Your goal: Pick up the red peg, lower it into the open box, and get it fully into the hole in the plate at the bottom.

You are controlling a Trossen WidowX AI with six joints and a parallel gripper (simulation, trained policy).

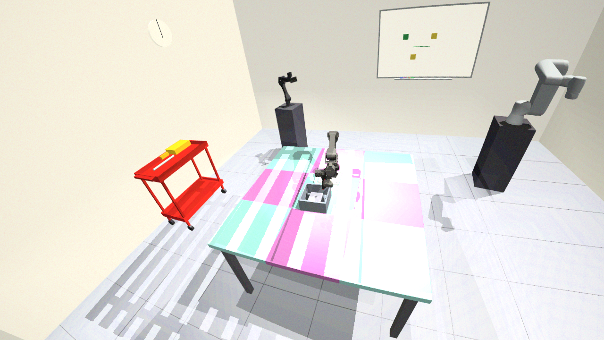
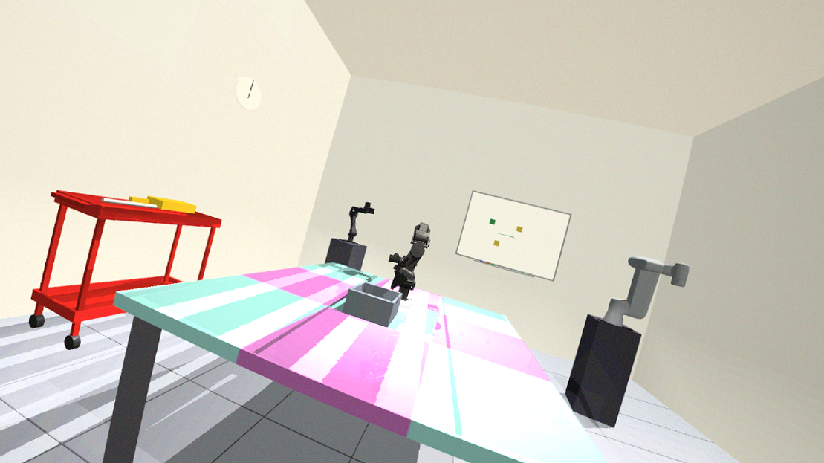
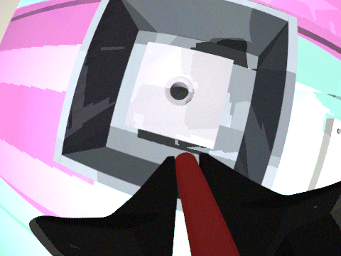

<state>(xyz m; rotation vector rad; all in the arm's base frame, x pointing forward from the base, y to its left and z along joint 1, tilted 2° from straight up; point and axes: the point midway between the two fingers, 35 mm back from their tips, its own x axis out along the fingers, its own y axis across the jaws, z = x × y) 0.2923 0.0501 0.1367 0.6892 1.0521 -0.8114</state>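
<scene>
Right now the red peg is 1 cm behind my gripper tip, 1 cm to the left of it and 3 cm above it. From my gripper tip the other things lie so: grey box 3 cm ahead, 5 cm to the right, 10 cm below; plate 3 cm ahead, 5 cm to the right, 8 cm below.
</scene>
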